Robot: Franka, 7 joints.
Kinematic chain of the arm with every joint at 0, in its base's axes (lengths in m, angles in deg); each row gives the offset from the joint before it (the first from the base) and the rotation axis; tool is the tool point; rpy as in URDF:
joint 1: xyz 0 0 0.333 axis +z
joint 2: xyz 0 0 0 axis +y
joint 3: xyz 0 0 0.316 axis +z
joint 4: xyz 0.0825 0 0 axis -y
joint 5: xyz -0.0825 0 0.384 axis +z
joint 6: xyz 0 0 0 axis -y
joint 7: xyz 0.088 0 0 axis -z
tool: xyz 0 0 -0.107 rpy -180 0 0
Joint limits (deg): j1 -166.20..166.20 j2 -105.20..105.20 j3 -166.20..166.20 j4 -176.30..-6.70 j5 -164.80..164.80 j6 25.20..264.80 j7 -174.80..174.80
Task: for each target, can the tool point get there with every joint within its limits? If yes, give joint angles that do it. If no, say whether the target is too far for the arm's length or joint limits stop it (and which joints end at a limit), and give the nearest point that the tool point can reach.
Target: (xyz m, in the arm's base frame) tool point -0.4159 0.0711 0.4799
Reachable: yes | joints 89.49 67.43 123.41 -131.82 95.18 234.58 38.50
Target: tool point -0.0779 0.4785 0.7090
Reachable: yes | joints 62.80 -21.52 21.31 -113.57 98.42 101.50 -40.29
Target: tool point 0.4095 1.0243 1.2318
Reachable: no: too far | nearest point 0.2469 0.6176 0.8749 | short by 0.565 m
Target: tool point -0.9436 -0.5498 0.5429
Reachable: no: too far | nearest point -0.7279 -0.4241 0.4949 | short by 0.254 m
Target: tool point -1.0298 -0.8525 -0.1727
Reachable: no: too far | nearest point -0.6181 -0.5117 0.0295 | short by 0.571 m
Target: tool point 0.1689 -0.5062 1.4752
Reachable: no: too far | nearest point 0.1149 -0.3445 1.1102 | short by 0.403 m
